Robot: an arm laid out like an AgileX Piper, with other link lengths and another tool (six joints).
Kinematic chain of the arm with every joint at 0, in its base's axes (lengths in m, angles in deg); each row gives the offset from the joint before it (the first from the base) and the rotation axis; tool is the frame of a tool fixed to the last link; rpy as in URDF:
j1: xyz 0 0 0.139 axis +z
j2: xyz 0 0 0 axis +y
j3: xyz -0.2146 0 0.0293 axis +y
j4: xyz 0.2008 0 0.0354 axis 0.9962 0 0.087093
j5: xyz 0 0 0 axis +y
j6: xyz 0.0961 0 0.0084 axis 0.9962 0 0.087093
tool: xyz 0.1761 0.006 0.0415 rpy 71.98 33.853 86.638
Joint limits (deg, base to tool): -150..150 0..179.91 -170..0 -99.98..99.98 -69.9..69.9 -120..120
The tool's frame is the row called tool.
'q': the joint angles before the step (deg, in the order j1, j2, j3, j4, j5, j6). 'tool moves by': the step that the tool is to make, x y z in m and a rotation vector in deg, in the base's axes. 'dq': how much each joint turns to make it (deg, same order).
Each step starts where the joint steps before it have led.
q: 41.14, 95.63, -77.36, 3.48, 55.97, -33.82
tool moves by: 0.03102, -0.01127, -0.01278, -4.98, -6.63, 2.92
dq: 0.09, 3.08, -0.01, -8.12, -4.78, -0.76
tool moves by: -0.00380, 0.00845, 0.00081, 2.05, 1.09, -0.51
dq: 0.04, 0.12, 0.02, 2.38, -0.68, -0.09
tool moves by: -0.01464, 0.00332, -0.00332, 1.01, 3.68, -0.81
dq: 0.00, 0.01, -0.04, 3.40, 2.12, -0.19
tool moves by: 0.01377, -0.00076, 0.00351, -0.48, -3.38, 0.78
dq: -0.01, 0.13, -0.09, -2.70, -2.26, -0.02
